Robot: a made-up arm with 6 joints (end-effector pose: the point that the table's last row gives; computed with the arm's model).
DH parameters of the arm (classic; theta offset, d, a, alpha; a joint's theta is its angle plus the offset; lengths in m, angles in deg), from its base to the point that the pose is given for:
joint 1: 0 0.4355 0.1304 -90
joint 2: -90 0 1.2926 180
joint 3: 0 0 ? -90
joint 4: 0 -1.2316 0 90
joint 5: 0 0 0 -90
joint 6: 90 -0.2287 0 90
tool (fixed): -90 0 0 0
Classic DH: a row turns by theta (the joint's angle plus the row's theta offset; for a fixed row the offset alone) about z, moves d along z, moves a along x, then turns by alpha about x.
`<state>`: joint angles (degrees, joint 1 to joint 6).
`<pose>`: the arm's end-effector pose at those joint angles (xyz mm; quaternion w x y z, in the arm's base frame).
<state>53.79 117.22 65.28 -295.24 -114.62 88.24</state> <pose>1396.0 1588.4 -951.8 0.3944 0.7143 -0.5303 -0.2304</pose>
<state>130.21 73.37 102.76 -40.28 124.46 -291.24</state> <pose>-1286.3 1710.5 1688.3 0.7876 0.5848 -0.1921 -0.0276</pose>
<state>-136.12 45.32 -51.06 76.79 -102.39 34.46</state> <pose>-954.0 -615.7 147.2 0.0694 0.4868 0.7939 0.3576</pose>
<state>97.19 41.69 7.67 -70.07 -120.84 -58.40</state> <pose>-435.4 1976.4 927.9 0.0024 -0.3693 0.9269 -0.0660</pose>
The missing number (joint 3, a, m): 0.2486
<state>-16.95 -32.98 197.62 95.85 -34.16 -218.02</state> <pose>-1254.8 248.9 255.8 0.3183 0.2953 0.2617 -0.8620</pose>
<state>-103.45 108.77 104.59 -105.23 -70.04 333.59</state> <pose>-422.3 -2657.3 228.4 0.4621 0.8281 -0.3145 -0.0418</pose>
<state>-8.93 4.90 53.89 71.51 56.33 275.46</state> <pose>916.2 38.8 2951.2 0.7901 -0.1353 -0.4431 0.4014</pose>
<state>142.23 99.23 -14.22 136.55 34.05 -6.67</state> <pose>-831.4 532.8 -1137.5 0.7325 0.3511 0.1367 -0.5670</pose>
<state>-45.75 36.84 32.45 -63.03 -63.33 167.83</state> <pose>1698.9 -1482.9 1523.3 0.6803 -0.6840 0.0657 0.2552</pose>
